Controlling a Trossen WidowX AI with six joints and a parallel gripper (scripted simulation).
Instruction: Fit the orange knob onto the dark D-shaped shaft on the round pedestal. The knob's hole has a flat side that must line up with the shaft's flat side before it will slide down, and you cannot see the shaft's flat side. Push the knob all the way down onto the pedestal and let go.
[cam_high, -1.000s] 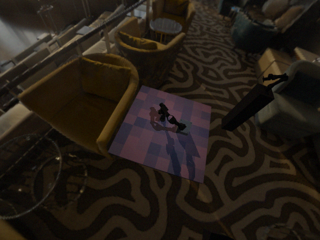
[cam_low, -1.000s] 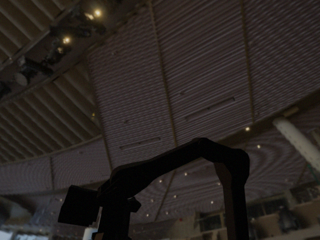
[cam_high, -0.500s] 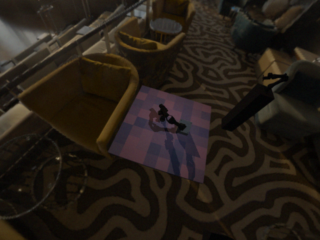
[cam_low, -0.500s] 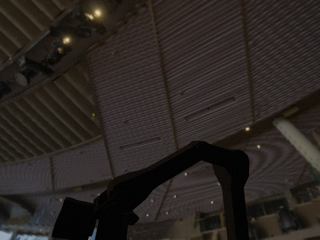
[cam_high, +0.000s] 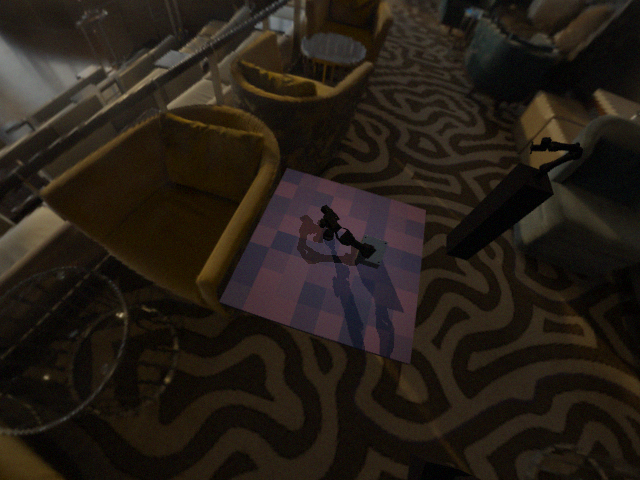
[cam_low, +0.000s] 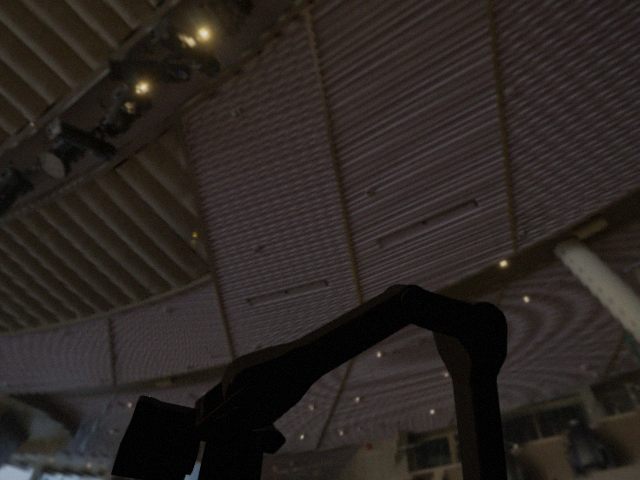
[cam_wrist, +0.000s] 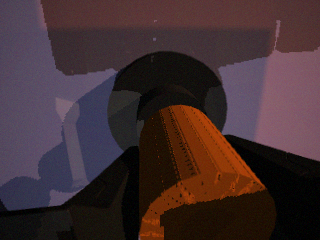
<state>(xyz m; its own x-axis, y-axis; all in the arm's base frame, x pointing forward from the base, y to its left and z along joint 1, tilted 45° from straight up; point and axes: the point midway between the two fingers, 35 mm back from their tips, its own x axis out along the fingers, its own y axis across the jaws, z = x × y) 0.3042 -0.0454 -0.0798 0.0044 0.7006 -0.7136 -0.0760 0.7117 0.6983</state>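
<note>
The orange knob is 2 cm above my gripper tip. Round my gripper tip: dark round pedestal: 4 cm below.
</note>
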